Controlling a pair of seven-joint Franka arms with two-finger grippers.
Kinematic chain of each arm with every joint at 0, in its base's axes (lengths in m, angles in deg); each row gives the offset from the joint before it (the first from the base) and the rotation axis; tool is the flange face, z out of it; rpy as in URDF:
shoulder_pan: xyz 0 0 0.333 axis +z
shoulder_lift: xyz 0 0 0 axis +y
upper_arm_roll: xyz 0 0 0.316 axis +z
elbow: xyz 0.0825 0 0 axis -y
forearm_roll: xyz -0.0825 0 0.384 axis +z
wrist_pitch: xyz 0 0 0 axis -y
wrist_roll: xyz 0.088 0 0 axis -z
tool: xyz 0 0 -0.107 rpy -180 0 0
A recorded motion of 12 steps. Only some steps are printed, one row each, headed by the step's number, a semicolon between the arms.
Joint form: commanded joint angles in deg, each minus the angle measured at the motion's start. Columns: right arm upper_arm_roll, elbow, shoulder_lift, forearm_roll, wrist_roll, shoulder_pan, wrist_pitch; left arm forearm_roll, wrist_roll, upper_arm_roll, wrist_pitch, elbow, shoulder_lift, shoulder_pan.
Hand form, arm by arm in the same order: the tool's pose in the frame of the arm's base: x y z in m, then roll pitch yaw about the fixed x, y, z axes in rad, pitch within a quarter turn. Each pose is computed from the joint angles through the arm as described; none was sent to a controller.
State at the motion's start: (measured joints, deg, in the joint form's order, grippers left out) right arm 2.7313 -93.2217 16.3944 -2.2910 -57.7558 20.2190 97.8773; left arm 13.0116 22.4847 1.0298 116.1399 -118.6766 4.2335 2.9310
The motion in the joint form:
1: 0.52 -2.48 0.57 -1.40 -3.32 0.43 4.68; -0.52 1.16 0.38 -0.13 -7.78 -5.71 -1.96
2: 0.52 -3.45 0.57 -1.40 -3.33 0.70 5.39; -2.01 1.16 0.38 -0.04 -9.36 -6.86 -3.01
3: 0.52 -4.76 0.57 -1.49 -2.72 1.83 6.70; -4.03 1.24 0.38 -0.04 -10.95 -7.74 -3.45
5: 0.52 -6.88 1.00 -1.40 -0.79 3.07 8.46; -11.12 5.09 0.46 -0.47 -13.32 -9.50 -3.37
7: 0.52 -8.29 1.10 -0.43 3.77 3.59 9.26; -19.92 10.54 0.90 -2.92 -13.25 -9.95 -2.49
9: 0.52 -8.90 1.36 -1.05 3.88 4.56 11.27; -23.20 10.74 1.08 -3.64 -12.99 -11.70 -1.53
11: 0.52 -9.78 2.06 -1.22 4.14 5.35 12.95; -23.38 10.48 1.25 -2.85 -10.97 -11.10 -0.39
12: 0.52 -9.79 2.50 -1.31 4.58 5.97 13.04; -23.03 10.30 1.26 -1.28 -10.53 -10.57 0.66
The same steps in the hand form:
1: 0.5749 0.2455 0.4189 -3.0076 0.1226 1.5099; 0.5063 0.0335 0.3802 -3.0431 0.2233 -0.4714
2: 0.5720 0.2477 0.4120 -3.0033 0.1244 1.5161; 0.4985 0.0226 0.3782 -3.0658 0.2178 -0.4800
3: 0.5653 0.2583 0.4033 -3.0050 0.1266 1.5272; 0.4901 0.0166 0.3736 -3.0982 0.2150 -0.4754
5: 0.5558 0.2693 0.3841 -2.9959 0.1355 1.5182; 0.4760 0.0107 0.3698 3.0728 0.1824 -0.4867
7: 0.5492 0.2739 0.3730 -2.9879 0.1410 1.4432; 0.4711 0.0119 0.3717 2.9300 0.1363 -0.4898
9: 0.5464 0.2836 0.3679 -3.0095 0.1369 1.4618; 0.4696 0.0174 0.3877 2.8978 0.0915 -0.4456
11: 0.5425 0.2912 0.3556 -3.0122 0.1373 1.4735; 0.4806 0.0292 0.3989 2.9155 0.0584 -0.4130
12: 0.5397 0.2971 0.3509 -3.0085 0.1425 1.4782; 0.4856 0.0397 0.3996 2.9349 0.0406 -0.3895

